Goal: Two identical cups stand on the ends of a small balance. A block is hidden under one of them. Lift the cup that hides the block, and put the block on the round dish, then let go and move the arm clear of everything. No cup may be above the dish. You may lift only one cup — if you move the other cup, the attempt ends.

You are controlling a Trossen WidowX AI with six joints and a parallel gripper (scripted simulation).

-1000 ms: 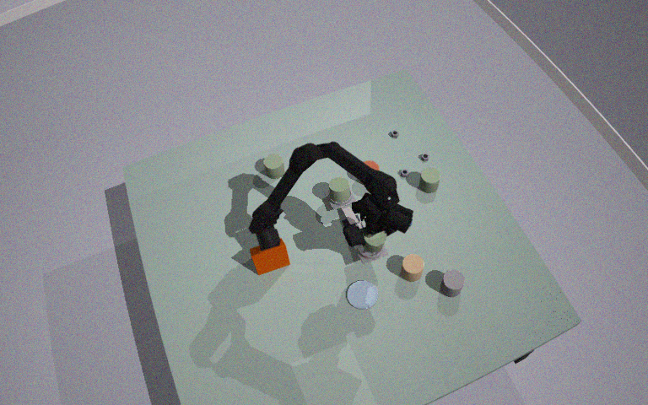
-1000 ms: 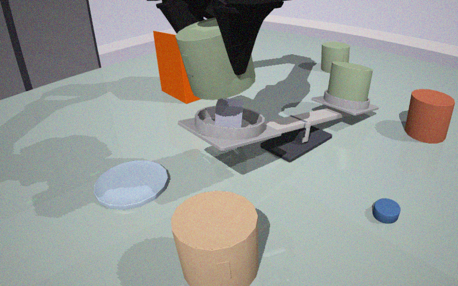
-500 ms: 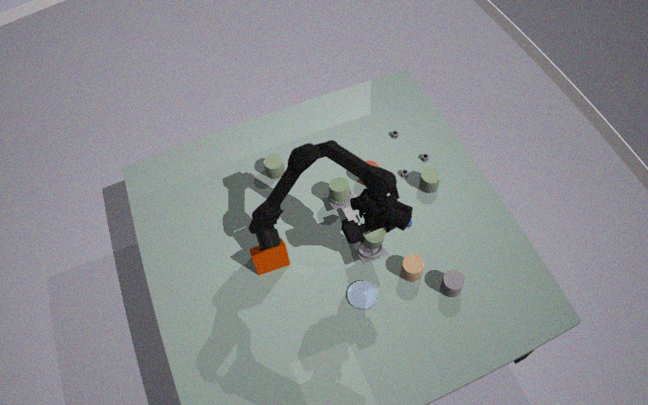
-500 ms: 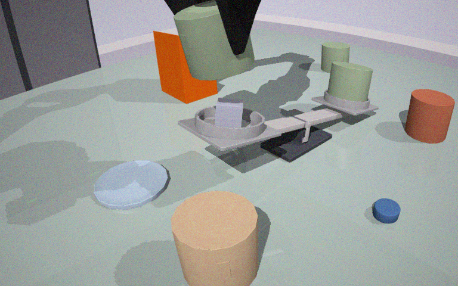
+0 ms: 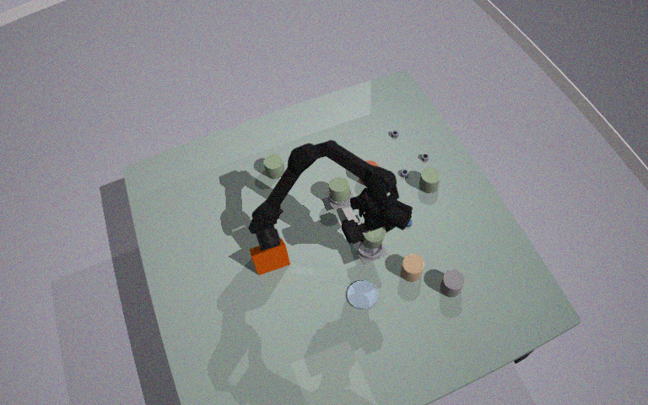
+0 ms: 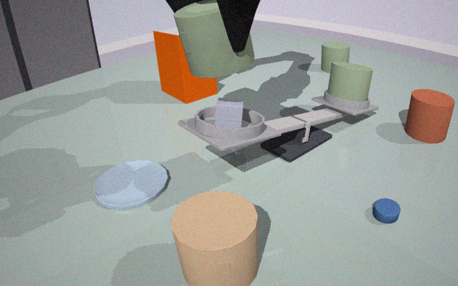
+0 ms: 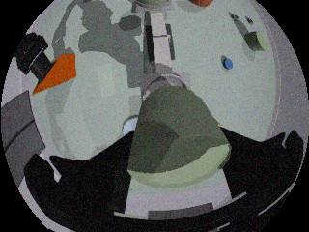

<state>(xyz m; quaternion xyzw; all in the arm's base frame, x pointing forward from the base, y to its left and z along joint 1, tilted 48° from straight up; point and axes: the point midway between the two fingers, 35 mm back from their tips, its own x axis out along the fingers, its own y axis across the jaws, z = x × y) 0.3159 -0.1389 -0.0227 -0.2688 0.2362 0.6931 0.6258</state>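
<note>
My gripper tip is 10 mm to the right of the grey block and 80 mm above it. Round my gripper tip: round dish: 70 mm behind, 110 mm to the right, 170 mm below; then tan cylinder: 130 mm ahead, 90 mm to the right, 130 mm below; then blue disc: 170 mm ahead, 100 mm to the left, 160 mm below.
</note>
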